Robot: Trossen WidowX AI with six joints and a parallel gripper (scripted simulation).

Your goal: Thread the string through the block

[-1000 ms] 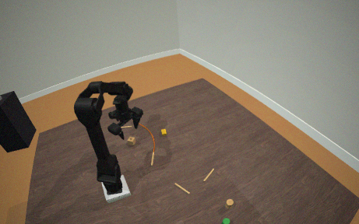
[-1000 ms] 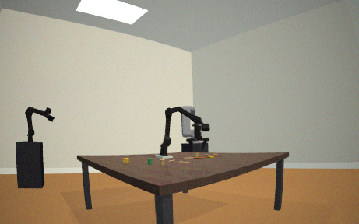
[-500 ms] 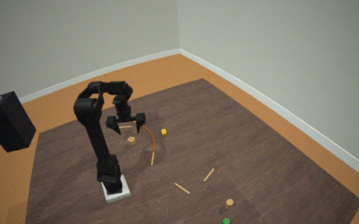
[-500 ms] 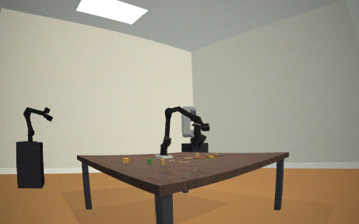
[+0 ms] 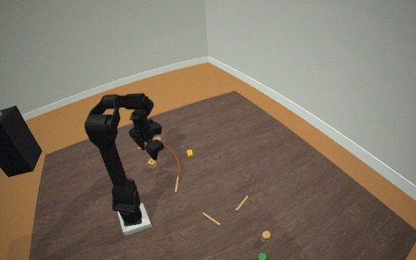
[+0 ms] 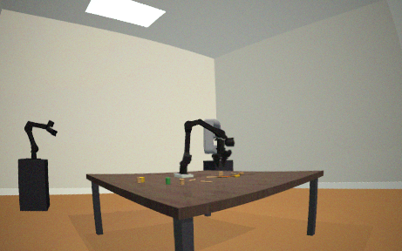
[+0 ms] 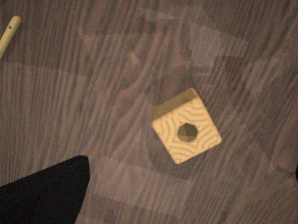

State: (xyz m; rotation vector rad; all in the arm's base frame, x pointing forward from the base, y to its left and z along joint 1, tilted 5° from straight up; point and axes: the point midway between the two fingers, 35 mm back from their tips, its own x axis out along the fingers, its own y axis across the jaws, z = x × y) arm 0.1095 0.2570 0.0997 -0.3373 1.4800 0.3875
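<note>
Right now my gripper tip is 50 mm above the wooden block. Round my gripper tip: wooden cylinder: 290 mm ahead, 480 mm to the right, 50 mm below; yellow block: 170 mm ahead, 20 mm to the left, 60 mm below; round wooden button: 50 mm ahead, 170 mm to the left, 60 mm below.
</note>
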